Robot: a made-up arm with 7 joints. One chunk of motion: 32 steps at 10 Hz.
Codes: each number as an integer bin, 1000 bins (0 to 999) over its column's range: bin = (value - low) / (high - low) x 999, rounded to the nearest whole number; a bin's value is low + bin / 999 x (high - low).
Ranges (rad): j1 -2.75..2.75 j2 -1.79..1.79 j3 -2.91..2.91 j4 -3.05..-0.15 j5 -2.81..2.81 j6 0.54..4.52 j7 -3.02..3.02
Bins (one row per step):
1: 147 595 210 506 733 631 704
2: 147 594 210 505 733 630 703
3: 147 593 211 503 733 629 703
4: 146 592 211 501 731 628 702
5: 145 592 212 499 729 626 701
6: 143 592 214 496 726 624 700
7: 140 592 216 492 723 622 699
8: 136 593 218 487 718 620 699
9: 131 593 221 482 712 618 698
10: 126 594 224 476 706 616 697
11: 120 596 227 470 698 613 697
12: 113 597 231 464 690 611 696
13: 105 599 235 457 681 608 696
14: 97 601 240 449 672 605 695
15: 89 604 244 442 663 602 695
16: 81 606 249 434 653 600 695
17: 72 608 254 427 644 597 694
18: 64 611 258 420 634 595 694
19: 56 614 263 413 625 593 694
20: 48 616 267 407 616 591 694
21: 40 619 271 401 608 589 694
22: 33 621 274 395 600 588 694
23: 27 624 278 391 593 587 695
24: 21 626 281 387 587 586 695
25: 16 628 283 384 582 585 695
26: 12 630 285 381 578 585 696
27: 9 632 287 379 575 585 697
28: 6 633 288 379 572 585 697
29: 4 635 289 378 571 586 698
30: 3 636 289 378 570 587 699
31: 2 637 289 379 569 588 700
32: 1 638 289 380 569 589 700
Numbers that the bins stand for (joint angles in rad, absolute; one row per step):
1: -1.9407 0.3422 -1.6866 -1.5811 1.3136 3.0539 1.2364
2: -1.9407 0.3386 -1.6866 -1.5840 1.3136 3.0499 1.2304
3: -1.9407 0.3351 -1.6808 -1.5898 1.3136 3.0459 1.2304
4: -1.9462 0.3315 -1.6808 -1.5956 1.3023 3.0419 1.2243
5: -1.9517 0.3315 -1.6749 -1.6015 1.2911 3.0340 1.2183
6: -1.9627 0.3315 -1.6633 -1.6102 1.2742 3.0260 1.2122
7: -1.9792 0.3315 -1.6516 -1.6218 1.2573 3.0180 1.2062
8: -2.0013 0.3351 -1.6400 -1.6363 1.2292 3.0101 1.2062
9: -2.0288 0.3351 -1.6225 -1.6508 1.1954 3.0021 1.2001
10: -2.0563 0.3386 -1.6050 -1.6682 1.1617 2.9941 1.1941
11: -2.0893 0.3458 -1.5875 -1.6856 1.1167 2.9822 1.1941
12: -2.1279 0.3494 -1.5642 -1.7031 1.0717 2.9742 1.1880
13: -2.1719 0.3566 -1.5409 -1.7234 1.0211 2.9623 1.1880
14: -2.2160 0.3637 -1.5118 -1.7466 0.9704 2.9503 1.1820
15: -2.2600 0.3745 -1.4885 -1.7669 0.9198 2.9384 1.1820
16: -2.3041 0.3817 -1.4594 -1.7901 0.8635 2.9304 1.1820
17: -2.3536 0.3888 -1.4302 -1.8105 0.8129 2.9184 1.1760
18: -2.3976 0.3996 -1.4069 -1.8308 0.7566 2.9105 1.1760
19: -2.4417 0.4103 -1.3778 -1.8511 0.7060 2.9025 1.1760
20: -2.4857 0.4175 -1.3545 -1.8685 0.6554 2.8945 1.1760
21: -2.5298 0.4282 -1.3312 -1.8859 0.6104 2.8866 1.1760
22: -2.5683 0.4354 -1.3137 -1.9034 0.5654 2.8826 1.1760
23: -2.6014 0.4462 -1.2904 -1.9150 0.5260 2.8786 1.1820
24: -2.6344 0.4533 -1.2729 -1.9266 0.4922 2.8746 1.1820
25: -2.6619 0.4605 -1.2613 -1.9353 0.4641 2.8706 1.1820
26: -2.6839 0.4677 -1.2496 -1.9440 0.4416 2.8706 1.1880
27: -2.7005 0.4748 -1.2380 -1.9498 0.4247 2.8706 1.1941
28: -2.7170 0.4784 -1.2322 -1.9498 0.4079 2.8706 1.1941
29: -2.7280 0.4856 -1.2263 -1.9527 0.4022 2.8746 1.2001
30: -2.7335 0.4892 -1.2263 -1.9527 0.3966 2.8786 1.2062
31: -2.7390 0.4927 -1.2263 -1.9498 0.3910 2.8826 1.2122
32: -2.7445 0.4963 -1.2263 -1.9469 0.3910 2.8866 1.2122

